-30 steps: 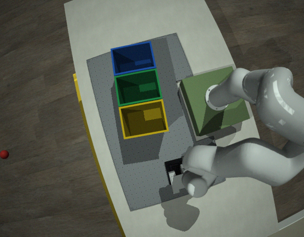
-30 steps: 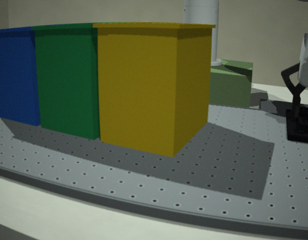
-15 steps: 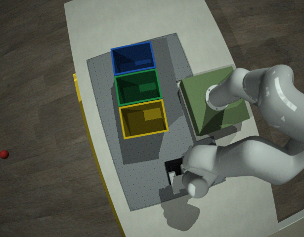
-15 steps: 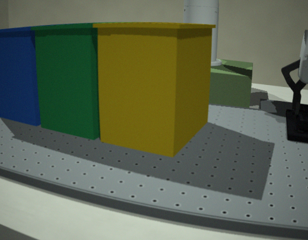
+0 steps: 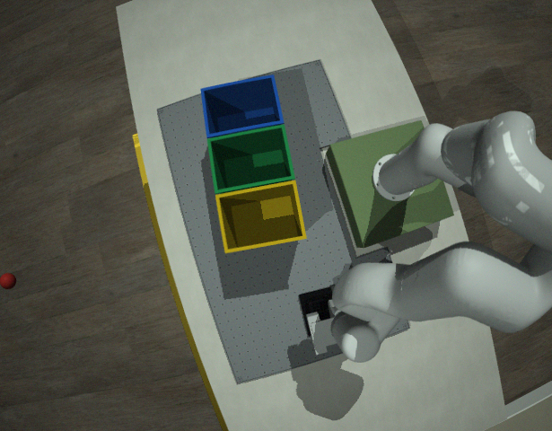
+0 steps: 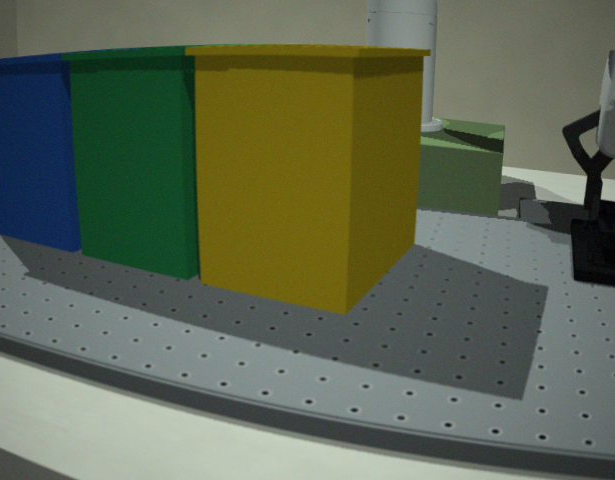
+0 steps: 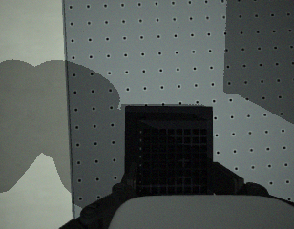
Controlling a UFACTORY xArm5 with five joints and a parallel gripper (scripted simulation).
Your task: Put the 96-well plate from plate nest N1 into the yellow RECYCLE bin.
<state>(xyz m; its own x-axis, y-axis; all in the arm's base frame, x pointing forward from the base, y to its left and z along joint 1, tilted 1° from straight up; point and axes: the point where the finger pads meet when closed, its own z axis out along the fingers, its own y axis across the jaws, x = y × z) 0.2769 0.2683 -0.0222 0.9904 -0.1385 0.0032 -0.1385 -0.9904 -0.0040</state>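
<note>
My hand is 40 mm above the black plate nest. Round my hand: black 96-well plate: 10 mm below; then green bin: 60 mm ahead, 420 mm to the right, 40 mm above; then yellow bin: 90 mm ahead, 290 mm to the right, 40 mm above.
</note>
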